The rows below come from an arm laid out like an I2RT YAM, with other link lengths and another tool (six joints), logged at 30 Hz.
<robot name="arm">
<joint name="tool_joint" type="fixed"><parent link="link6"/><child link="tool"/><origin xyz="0.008 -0.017 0.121" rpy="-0.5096 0 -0.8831"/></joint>
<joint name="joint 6" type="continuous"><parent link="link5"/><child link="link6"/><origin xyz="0.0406 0 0.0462" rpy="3.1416 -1.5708 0"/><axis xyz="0 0 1"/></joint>
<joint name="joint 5" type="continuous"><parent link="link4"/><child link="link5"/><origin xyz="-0.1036 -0.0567 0.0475" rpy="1.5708 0 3.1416"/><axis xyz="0 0 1"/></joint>
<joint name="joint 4" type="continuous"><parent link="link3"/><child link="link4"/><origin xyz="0.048 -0.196 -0.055" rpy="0 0 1.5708"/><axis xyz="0 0 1"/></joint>
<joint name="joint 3" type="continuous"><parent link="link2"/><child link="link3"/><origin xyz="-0.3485 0 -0.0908" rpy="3.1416 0 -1.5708"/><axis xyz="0 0 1"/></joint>
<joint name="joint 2" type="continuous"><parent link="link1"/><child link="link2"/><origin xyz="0.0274 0.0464 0.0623" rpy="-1.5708 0 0"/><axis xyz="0 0 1"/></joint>
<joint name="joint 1" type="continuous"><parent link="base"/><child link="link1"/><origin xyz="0 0 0.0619"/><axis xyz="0 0 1"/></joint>
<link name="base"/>
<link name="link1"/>
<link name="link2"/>
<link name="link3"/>
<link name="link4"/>
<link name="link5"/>
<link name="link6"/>
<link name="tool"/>
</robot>
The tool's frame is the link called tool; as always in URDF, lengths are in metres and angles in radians. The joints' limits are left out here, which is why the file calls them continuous.
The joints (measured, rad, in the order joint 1, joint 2, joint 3, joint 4, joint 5, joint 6), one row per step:
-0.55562 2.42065 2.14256 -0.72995 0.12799 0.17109
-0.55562 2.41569 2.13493 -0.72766 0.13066 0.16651
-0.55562 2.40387 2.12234 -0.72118 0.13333 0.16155
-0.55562 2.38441 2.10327 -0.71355 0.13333 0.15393
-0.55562 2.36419 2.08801 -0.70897 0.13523 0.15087
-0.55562 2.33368 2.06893 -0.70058 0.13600 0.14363
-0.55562 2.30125 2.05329 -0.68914 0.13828 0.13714
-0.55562 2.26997 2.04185 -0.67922 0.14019 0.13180
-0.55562 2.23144 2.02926 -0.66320 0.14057 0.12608
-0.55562 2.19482 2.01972 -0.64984 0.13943 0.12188
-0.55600 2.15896 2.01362 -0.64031 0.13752 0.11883
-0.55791 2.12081 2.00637 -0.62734 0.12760 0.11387
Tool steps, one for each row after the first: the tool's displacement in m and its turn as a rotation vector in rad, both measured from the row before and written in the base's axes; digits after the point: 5 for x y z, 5 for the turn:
-0.00131 0.00026 0.00083 -0.00346 0.00329 0.00242
-0.00151 0.00038 0.00384 -0.00682 -0.00172 0.00272
-0.00238 0.00138 0.00626 -0.00717 -0.00380 0.00635
-0.00253 0.00118 0.00753 -0.00758 -0.00604 0.00149
-0.00277 0.00149 0.01277 -0.01390 -0.01355 0.00551
-0.00210 0.00080 0.01549 -0.01917 -0.02028 0.00391
-0.00191 0.00077 0.01597 -0.01931 -0.02217 0.00306
-0.00179 0.00097 0.02070 -0.02500 -0.03292 0.00415
-0.00208 0.00145 0.02015 -0.02264 -0.03285 0.00387
-0.00279 0.00178 0.02022 -0.02112 -0.03264 0.00312
-0.00303 0.00231 0.02148 -0.02003 -0.03843 0.00866

